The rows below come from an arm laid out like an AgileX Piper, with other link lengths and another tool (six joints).
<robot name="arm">
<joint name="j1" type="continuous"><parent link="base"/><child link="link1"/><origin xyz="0 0 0.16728"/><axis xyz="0 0 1"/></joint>
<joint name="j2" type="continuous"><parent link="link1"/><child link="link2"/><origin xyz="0 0 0" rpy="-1.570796 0 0"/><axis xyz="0 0 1"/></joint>
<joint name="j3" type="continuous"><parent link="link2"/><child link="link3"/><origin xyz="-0.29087 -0.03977 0"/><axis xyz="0 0 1"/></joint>
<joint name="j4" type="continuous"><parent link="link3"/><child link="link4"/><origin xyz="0.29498 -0.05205 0" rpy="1.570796 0 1.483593"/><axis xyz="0 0 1"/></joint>
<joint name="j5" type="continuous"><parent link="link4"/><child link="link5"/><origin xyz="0 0 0" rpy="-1.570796 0 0"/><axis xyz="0 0 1"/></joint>
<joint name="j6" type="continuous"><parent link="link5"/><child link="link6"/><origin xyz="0 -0.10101 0" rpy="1.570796 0 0"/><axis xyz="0 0 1"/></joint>
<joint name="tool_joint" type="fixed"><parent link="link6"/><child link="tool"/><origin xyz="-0.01 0.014 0.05" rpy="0 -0.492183 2.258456"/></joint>
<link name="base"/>
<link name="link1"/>
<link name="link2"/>
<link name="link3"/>
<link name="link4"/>
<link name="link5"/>
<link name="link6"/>
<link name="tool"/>
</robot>
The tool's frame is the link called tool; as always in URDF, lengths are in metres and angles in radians. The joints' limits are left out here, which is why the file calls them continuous.
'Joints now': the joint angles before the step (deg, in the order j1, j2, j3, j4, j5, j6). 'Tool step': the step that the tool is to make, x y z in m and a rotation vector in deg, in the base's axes. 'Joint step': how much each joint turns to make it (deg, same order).
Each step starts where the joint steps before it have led.
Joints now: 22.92 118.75 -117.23 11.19 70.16 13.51
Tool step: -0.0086 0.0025 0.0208 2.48 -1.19 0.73
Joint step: 0.09 -2.22 0.23 2.05 0.04 -0.54
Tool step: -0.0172 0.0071 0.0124 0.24 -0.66 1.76
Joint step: 1.41 -2.89 2.22 0.11 0.06 -0.37
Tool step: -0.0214 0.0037 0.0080 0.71 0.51 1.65
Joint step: 1.09 -3.72 4.08 1.09 -0.08 -0.54
